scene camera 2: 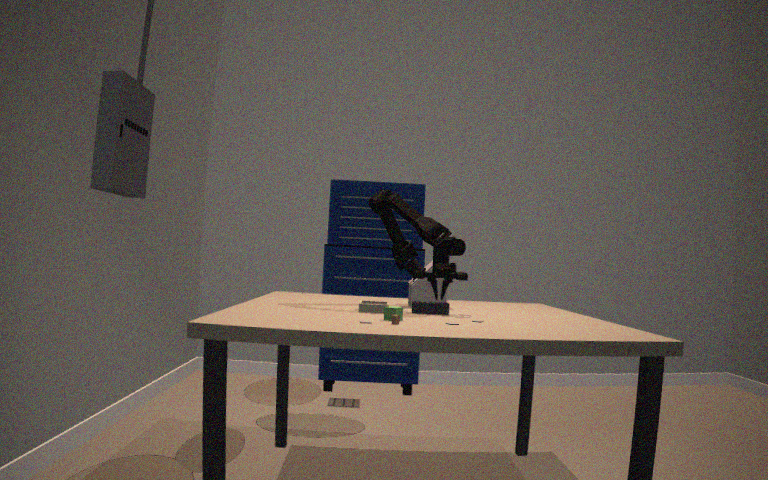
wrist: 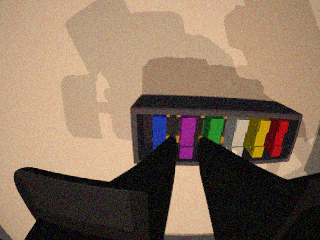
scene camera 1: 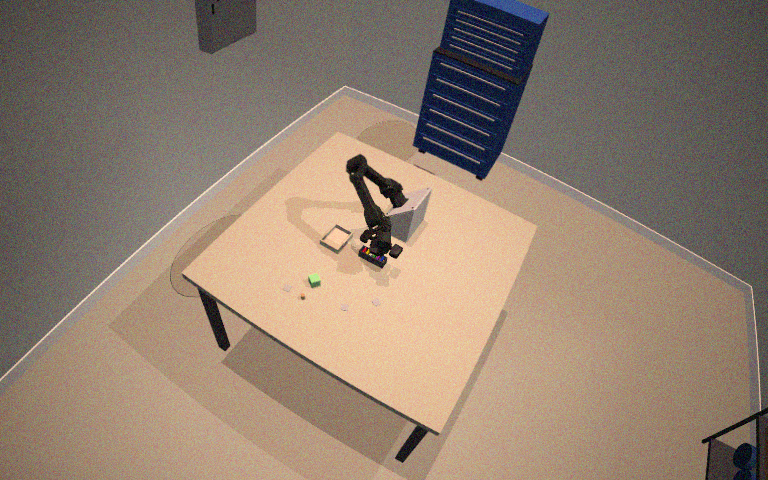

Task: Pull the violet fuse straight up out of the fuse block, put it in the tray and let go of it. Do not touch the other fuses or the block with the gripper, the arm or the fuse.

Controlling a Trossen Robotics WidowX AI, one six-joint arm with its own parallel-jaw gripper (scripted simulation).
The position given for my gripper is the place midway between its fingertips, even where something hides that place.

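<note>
I can see my gripper (scene camera 2: 439, 300), and the wrist view gives me the gripper again (wrist: 186, 144).
</note>
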